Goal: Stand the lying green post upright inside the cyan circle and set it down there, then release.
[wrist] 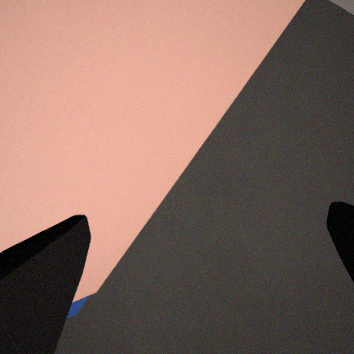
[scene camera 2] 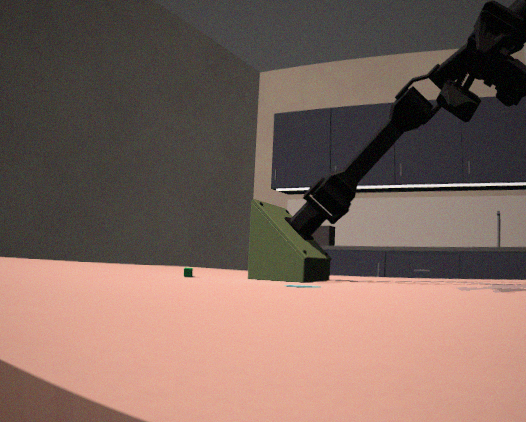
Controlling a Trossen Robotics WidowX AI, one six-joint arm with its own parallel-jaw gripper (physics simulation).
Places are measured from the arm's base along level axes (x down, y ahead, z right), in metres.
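Pixels of known places: gripper, fingertip midpoint: point(wrist: 210, 221) point(scene camera 2: 466, 79); arm's base, origin of the base link: point(scene camera 2: 298, 229).
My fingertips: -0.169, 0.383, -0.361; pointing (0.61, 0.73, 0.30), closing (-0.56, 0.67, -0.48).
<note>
For each thing: its middle in the pictures, then the offset to it from my fingertips, as dx, dy, dz. "pt": a spot on its surface instead. Level surfaces: height alone.
- green post, body centre: point(scene camera 2: 188, 272) +0.270, -0.188, +0.513
- cyan circle, surface spot: point(scene camera 2: 303, 286) pt +0.277, -0.113, +0.255
- pink table, its level: dx +0.278
The green post point(scene camera 2: 188, 272) shows in the scene view as a small dark green block low on the table, left of the arm's base; its length cannot be made out from this low angle. The cyan circle point(scene camera 2: 303, 286) shows as a thin flat line on the table, in front of the arm's base and to the right of the post. My gripper point(wrist: 210, 221) is open with its fingers wide apart and nothing between them. The arm is raised high at the upper right of the scene view, far from the post. Neither post nor circle shows in the wrist view.
The olive-green wedge base point(scene camera 2: 275, 250) of the arm stands on the pink table point(scene camera 2: 250, 340) point(wrist: 115, 100), close behind the circle. A grey wall point(scene camera 2: 125, 150) rises at the left. Blue cabinets point(scene camera 2: 302, 150) are in the background. A small blue patch point(wrist: 78, 306) shows beside the left finger.
</note>
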